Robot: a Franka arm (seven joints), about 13 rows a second.
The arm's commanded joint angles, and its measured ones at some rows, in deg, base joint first. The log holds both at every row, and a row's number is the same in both.
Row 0, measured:
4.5, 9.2, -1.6, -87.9, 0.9, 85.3, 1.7
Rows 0 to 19, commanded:
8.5, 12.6, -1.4, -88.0, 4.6, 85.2, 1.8
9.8, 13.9, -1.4, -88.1, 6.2, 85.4, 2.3
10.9, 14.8, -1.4, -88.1, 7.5, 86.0, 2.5
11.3, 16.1, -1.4, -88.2, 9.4, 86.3, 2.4
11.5, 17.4, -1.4, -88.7, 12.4, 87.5, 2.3
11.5, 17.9, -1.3, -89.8, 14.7, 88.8, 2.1
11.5, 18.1, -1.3, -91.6, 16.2, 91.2, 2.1
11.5, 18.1, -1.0, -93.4, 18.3, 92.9, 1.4
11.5, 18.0, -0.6, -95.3, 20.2, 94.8, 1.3
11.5, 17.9, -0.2, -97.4, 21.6, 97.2, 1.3
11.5, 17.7, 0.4, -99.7, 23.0, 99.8, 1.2
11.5, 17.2, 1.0, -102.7, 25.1, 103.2, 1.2
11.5, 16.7, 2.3, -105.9, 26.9, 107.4, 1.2
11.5, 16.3, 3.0, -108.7, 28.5, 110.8, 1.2
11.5, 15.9, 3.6, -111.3, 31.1, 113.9, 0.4
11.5, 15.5, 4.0, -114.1, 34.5, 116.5, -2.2
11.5, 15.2, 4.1, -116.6, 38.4, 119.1, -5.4
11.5, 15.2, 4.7, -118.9, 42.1, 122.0, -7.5
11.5, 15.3, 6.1, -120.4, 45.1, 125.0, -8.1
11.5, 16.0, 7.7, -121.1, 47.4, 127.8, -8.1
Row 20, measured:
11.9, 18.1, 5.1, -116.9, 43.0, 123.0, -6.6
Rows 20 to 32, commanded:
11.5, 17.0, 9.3, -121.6, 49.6, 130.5, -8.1
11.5, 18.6, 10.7, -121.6, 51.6, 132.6, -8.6
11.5, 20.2, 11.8, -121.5, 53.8, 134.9, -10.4
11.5, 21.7, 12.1, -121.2, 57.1, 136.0, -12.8
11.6, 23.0, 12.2, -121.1, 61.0, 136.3, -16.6
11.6, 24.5, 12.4, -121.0, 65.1, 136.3, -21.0
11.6, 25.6, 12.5, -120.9, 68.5, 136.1, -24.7
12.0, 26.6, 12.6, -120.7, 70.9, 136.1, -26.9
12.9, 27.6, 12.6, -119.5, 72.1, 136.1, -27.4
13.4, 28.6, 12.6, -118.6, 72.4, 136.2, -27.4
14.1, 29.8, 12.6, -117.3, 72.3, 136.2, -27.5
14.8, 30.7, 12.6, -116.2, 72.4, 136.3, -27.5
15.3, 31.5, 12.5, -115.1, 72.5, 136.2, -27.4
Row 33, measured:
14.1, 29.2, 12.3, -118.2, 71.1, 135.7, -26.4
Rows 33 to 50, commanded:
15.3, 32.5, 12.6, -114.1, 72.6, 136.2, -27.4
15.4, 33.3, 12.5, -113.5, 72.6, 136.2, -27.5
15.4, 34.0, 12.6, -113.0, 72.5, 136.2, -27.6
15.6, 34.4, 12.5, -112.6, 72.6, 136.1, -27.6
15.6, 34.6, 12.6, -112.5, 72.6, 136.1, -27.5
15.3, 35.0, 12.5, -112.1, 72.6, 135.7, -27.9
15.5, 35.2, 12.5, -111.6, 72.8, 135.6, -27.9
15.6, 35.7, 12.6, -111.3, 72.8, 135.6, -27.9
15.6, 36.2, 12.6, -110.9, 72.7, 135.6, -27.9
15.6, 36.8, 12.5, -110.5, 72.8, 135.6, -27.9
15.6, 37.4, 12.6, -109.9, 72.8, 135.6, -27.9
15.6, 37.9, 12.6, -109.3, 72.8, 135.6, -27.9
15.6, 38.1, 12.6, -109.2, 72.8, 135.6, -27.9
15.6, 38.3, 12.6, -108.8, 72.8, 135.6, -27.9
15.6, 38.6, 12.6, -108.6, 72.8, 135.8, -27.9
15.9, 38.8, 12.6, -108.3, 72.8, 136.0, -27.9
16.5, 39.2, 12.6, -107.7, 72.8, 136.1, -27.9
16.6, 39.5, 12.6, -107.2, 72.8, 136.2, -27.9
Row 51, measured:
15.8, 38.1, 12.4, -109.3, 71.5, 135.8, -26.7
